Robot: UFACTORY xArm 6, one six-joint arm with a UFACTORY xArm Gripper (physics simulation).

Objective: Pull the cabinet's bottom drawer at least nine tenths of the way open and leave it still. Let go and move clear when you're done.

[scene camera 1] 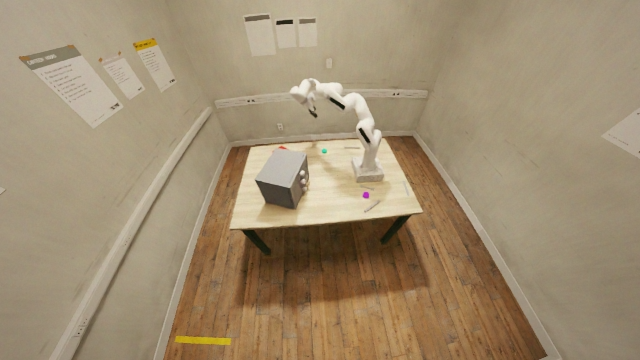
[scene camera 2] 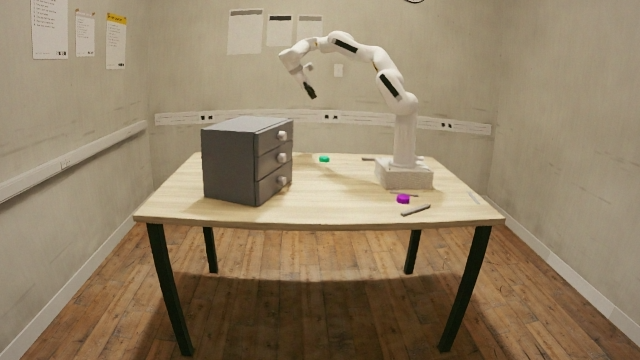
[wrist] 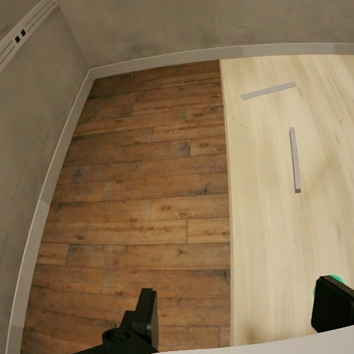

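Seen in the pictures: gripper, fingertip midpoint: (scene camera 1: 315, 113) (scene camera 2: 313, 95); arm's base at its link origin: (scene camera 1: 367, 165) (scene camera 2: 403, 164).
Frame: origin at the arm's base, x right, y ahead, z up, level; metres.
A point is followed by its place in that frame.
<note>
A dark grey cabinet (scene camera 1: 282, 170) {y 0.642, x -0.081, z 0.180 m} (scene camera 2: 227, 162) {y 0.716, x -0.173, z 0.069 m} with three stacked drawers stands on the left part of the table, its drawer fronts facing right towards the robot base. The bottom drawer (scene camera 2: 266, 191) {y 0.581, x -0.177, z -0.037 m} looks closed, flush with the two above it, and has a pale round knob (scene camera 2: 282, 180) {y 0.520, x -0.118, z -0.019 m}. My gripper (scene camera 1: 313, 113) {y 0.317, x 0.468, z 0.237 m} (scene camera 2: 310, 91) {y 0.317, x 0.468, z 0.237 m} (wrist: 239, 310) is open and empty. It is high in the air, above cabinet height and apart from the cabinet. The cabinet does not show in the wrist view.
A green disc (scene camera 1: 324, 150) {y 0.278, x 0.315, z -0.056 m} (scene camera 2: 324, 159) {y 0.282, x 0.296, z -0.060 m} lies near the table's back edge. A purple piece (scene camera 1: 366, 195) {y 0.092, x -0.235, z -0.056 m} (scene camera 2: 403, 199) {y 0.100, x -0.248, z -0.058 m} and a grey bar (scene camera 1: 372, 206) {y 0.080, x -0.326, z -0.067 m} (scene camera 2: 415, 210) {y 0.085, x -0.329, z -0.068 m} lie by the robot base. Something red (scene camera 1: 283, 148) {y 0.646, x 0.450, z -0.069 m} shows behind the cabinet. Grey strips (wrist: 269, 90) (wrist: 295, 160) lie on the table (wrist: 265, 225).
</note>
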